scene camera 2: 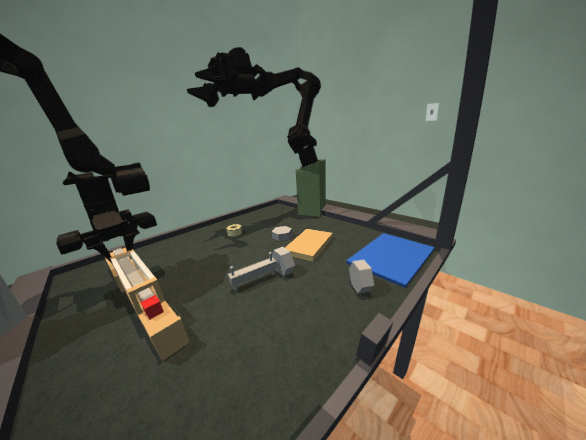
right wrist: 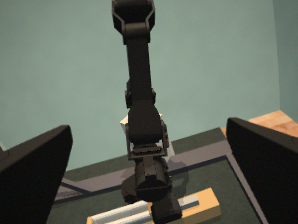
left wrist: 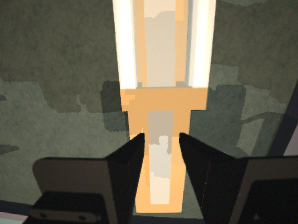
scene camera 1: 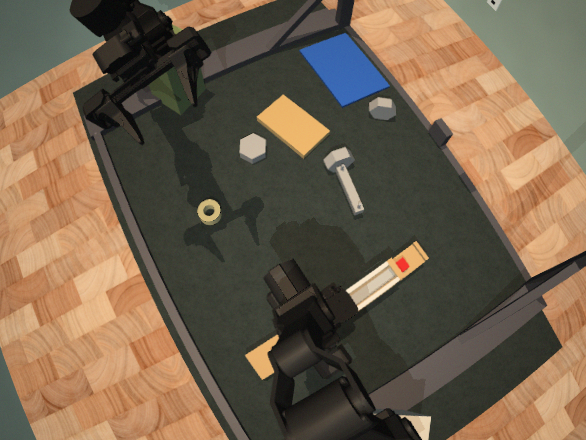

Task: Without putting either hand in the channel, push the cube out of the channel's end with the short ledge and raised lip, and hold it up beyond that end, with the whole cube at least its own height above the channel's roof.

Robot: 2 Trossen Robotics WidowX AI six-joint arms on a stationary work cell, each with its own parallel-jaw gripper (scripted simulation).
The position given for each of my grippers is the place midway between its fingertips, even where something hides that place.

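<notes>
Scene camera 1 gives me my right gripper (scene camera 1: 167, 124), a blue slab (scene camera 1: 348, 74) and an orange slab (scene camera 1: 296, 128). With scene camera 2 I can see my left gripper (scene camera 2: 122, 262), a green block (scene camera 2: 311, 187), the blue slab (scene camera 2: 395, 259) and the orange slab (scene camera 2: 308, 245). The left wrist view shows my left gripper (left wrist: 161, 137) and a pale stick (left wrist: 160, 123). In the left wrist view the blue slab is out of frame. In the right wrist view the blue slab is out of frame.
</notes>
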